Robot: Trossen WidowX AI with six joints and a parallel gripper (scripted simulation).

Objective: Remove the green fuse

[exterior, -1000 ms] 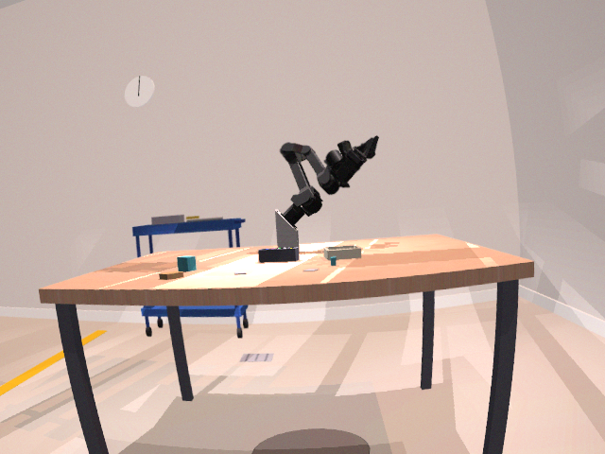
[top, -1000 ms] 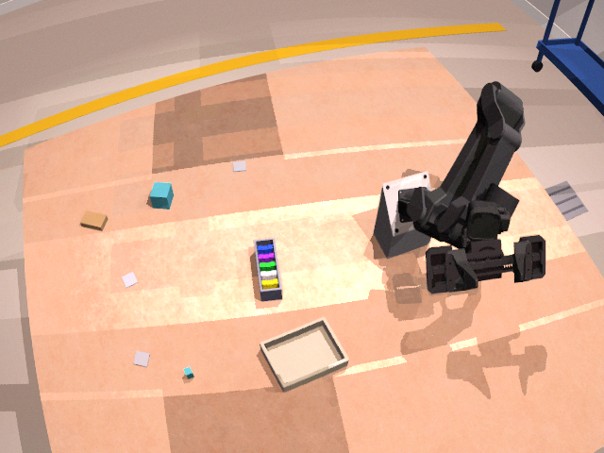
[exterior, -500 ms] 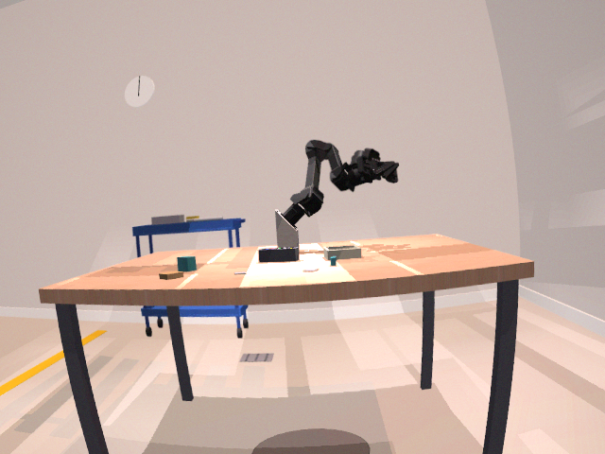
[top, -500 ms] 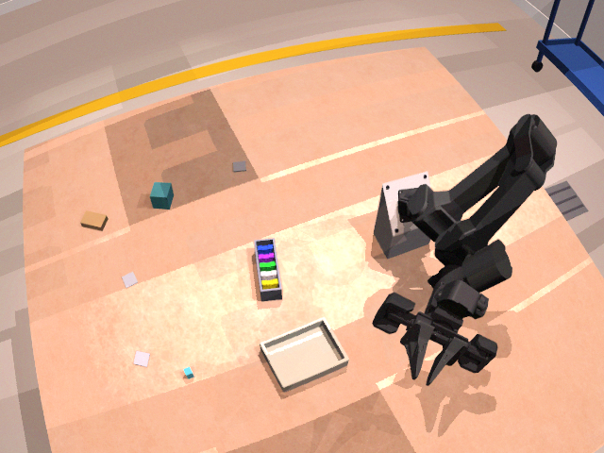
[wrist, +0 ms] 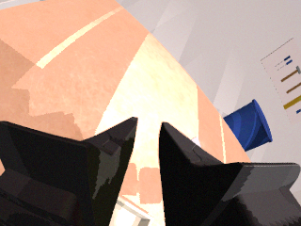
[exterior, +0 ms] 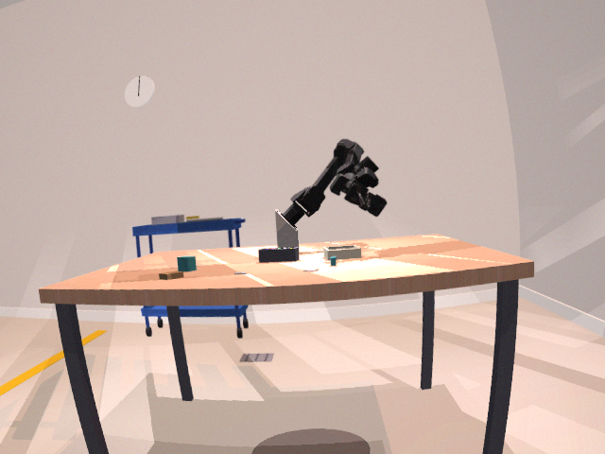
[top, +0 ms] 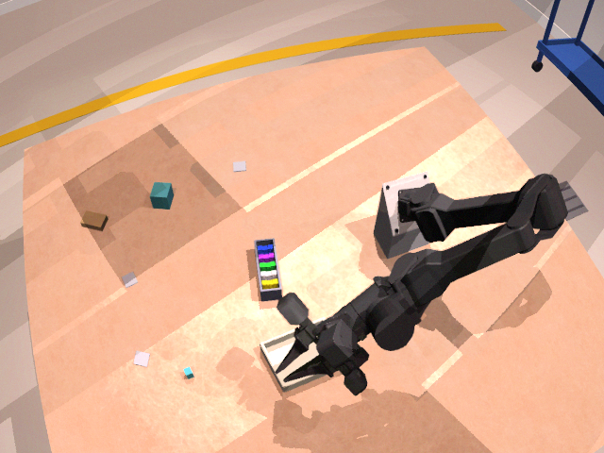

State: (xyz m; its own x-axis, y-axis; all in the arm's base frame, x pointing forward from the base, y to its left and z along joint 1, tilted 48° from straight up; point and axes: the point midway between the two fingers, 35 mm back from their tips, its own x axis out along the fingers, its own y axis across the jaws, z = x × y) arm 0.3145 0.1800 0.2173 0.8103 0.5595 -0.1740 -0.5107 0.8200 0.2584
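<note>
Now: gripper tip 280 mm to the left of the green fuse, 130 mm above it and 40 mm past it. Also, from my gripper tip: yellow fuse: 240 mm to the right, 130 mm below, 40 mm behind; then beige tray: 150 mm below, 80 mm to the right, 60 mm behind; then white fuse: 260 mm to the right, 130 mm below, 40 mm behind.
</note>
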